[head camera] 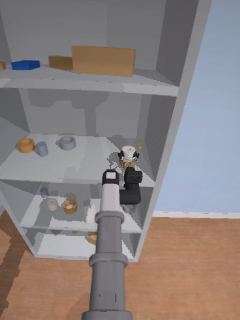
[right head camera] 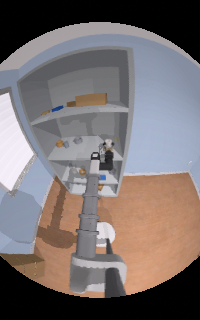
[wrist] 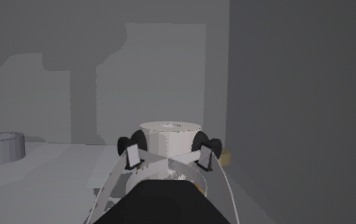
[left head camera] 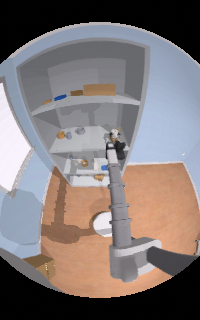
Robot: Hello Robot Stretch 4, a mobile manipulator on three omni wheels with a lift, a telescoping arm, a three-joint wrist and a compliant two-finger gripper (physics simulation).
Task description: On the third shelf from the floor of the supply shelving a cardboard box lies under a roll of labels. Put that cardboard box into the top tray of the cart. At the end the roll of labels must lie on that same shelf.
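Observation:
The white roll of labels is upright near the right end of the third shelf. The cardboard box shows just below the roll in the head camera view; in the wrist view a small orange-brown part of the box shows behind the gripper's strips. My gripper is shut on the roll of labels, one black fingertip against each side. Whether the roll rests on the box or is slightly raised cannot be told. The cart does not show in these views.
The shelving's right side panel is close right of the gripper. A small yellowish ring lies behind to the right. A grey ring, a grey-blue cylinder and an orange ring stand left. A large box is above.

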